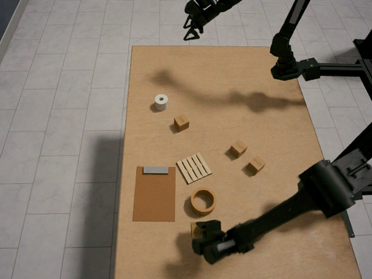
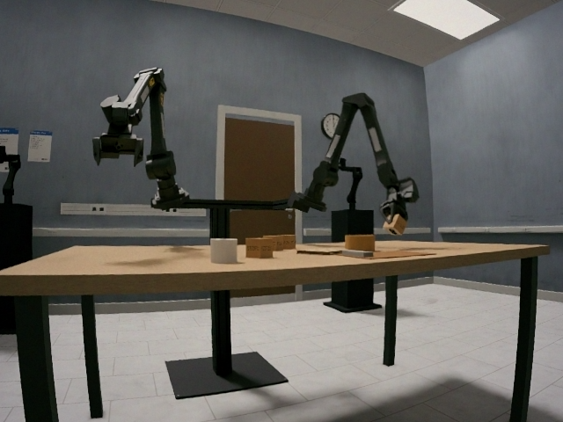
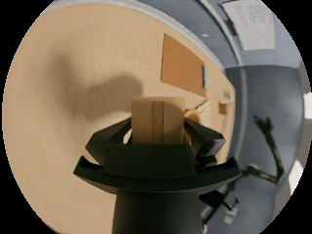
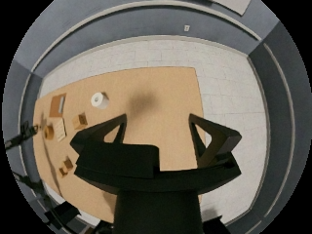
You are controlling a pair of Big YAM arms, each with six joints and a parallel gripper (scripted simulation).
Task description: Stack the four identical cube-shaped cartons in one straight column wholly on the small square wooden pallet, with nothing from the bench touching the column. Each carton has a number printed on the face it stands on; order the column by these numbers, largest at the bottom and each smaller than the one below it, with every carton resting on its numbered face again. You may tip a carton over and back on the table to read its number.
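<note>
Now: left hand 17 cm short of the white roll, 66 cm to the left of it and 6 cm above it.
</note>
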